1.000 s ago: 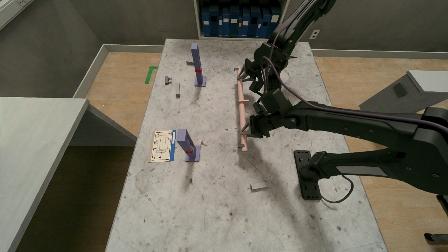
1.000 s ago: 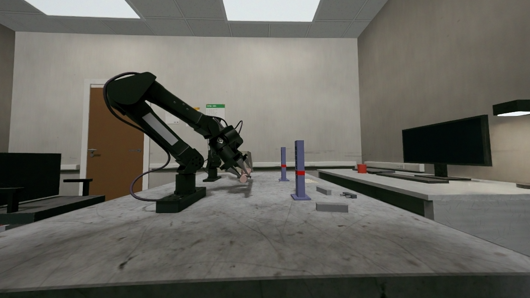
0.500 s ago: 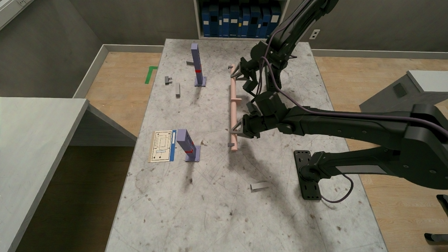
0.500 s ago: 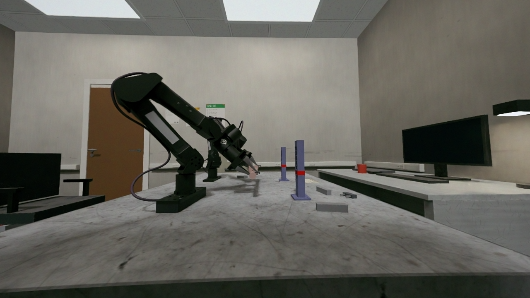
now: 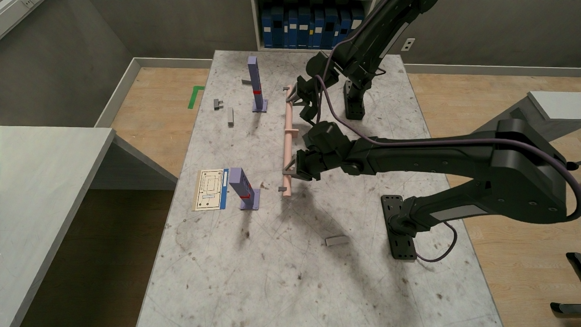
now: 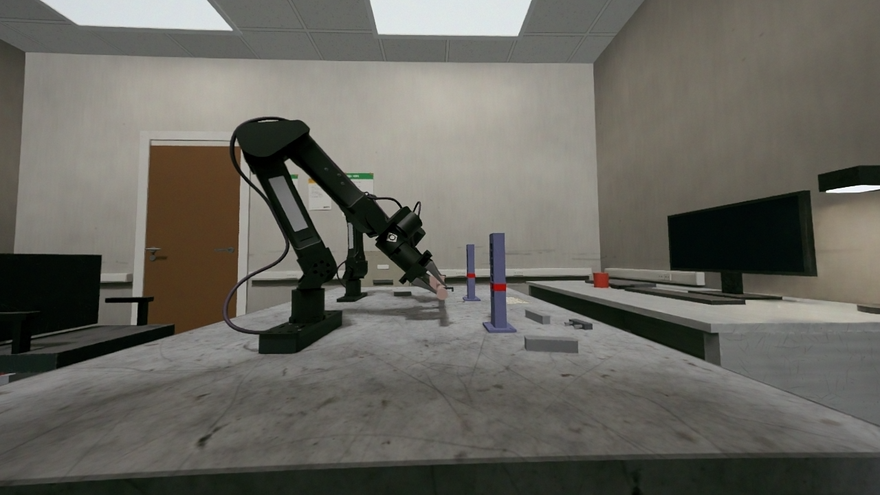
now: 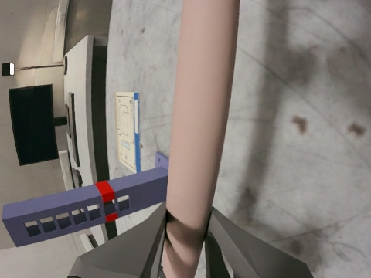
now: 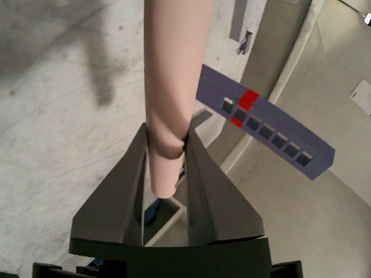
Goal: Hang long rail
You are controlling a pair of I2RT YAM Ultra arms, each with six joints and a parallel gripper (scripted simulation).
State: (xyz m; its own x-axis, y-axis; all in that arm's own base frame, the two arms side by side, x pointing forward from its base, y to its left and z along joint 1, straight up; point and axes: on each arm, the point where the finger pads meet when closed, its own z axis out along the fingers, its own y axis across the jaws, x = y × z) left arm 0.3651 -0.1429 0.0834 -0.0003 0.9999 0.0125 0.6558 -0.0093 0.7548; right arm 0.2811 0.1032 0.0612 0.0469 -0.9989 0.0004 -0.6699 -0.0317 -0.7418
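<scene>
Now: right hand 3 cm short of the pink rail, 15 cm to the right of it and 1 cm below it. Also, from my right hand: grey part: 30 cm ahead, 10 cm to the right, 8 cm below; then paper card: 31 cm ahead, 29 cm to the left, 8 cm below.
</scene>
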